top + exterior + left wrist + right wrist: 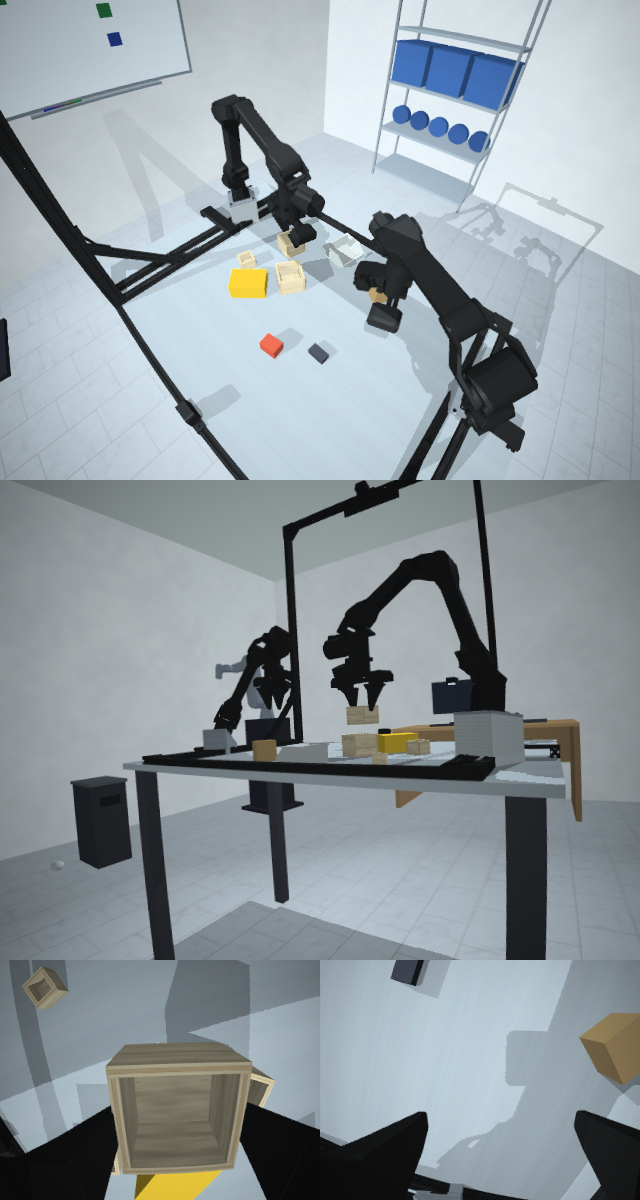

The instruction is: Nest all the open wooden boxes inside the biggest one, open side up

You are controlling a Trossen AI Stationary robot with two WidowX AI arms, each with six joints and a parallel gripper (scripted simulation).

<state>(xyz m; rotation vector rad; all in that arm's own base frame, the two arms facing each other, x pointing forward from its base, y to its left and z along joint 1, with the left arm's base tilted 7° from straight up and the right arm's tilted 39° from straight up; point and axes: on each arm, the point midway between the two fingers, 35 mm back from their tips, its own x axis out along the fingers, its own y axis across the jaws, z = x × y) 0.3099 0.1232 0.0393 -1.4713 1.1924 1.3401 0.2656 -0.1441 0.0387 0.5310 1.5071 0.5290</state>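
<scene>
The yellow block is 15 cm behind my left hand, 2 cm to the left of it and 13 cm below it. From my left hand the other things lie so: white tray (16 cm ahead, 8 cm to the right, 13 cm below); tan block (13 cm ahead, 26 cm to the right, 13 cm below); red block (22 cm behind, 18 cm to the right, 14 cm below).
Right now my right hand is 180 mm above the dark block, 140 mm past it and 70 mm to the right of it. Also, from my right hand: white tray (270 mm to the left, 170 mm ahead, 160 mm below); then tan block (160 mm below, 130 mm ahead, 90 mm to the left); then red block (220 mm behind, 170 mm below, 160 mm to the left).
</scene>
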